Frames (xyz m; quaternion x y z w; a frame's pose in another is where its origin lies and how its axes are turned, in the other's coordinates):
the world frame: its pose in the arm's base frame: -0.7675 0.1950 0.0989 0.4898 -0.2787 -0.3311 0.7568
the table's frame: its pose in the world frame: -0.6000 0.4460 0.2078 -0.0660 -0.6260 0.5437 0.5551
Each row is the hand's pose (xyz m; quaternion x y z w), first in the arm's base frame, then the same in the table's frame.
Working: the arm's base frame: its pose in the table's frame: -1.1883 -0.2709 -0.8276 0.1369 0.8729 0.0973 0.4580

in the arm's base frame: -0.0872 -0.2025 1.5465 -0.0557 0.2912 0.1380 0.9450
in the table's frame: 0.1065 -0.4217 -1.6884 0.1960 0.9340 0.2437 0.1728
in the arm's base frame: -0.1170 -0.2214 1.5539 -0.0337 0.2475 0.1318 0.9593
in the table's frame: 0.1260 -0.4490 -1.6751 0.2068 0.9294 0.2170 0.2151
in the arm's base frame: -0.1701 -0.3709 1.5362 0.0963 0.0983 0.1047 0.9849
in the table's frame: 0.1178 -0.6082 -1.6682 0.2607 0.8999 0.0732 0.3419
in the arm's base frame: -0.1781 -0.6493 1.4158 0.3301 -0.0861 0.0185 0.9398
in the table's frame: -0.0190 -0.8789 -1.6767 0.3043 0.8106 -0.2000 0.4586
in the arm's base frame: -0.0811 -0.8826 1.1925 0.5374 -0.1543 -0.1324 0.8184
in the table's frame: -0.2911 -1.0772 -1.6951 0.2576 0.7142 -0.4712 0.4489
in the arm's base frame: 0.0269 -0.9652 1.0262 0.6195 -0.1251 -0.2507 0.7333
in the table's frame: -0.4996 -1.1271 -1.7096 0.1774 0.6774 -0.6014 0.3847
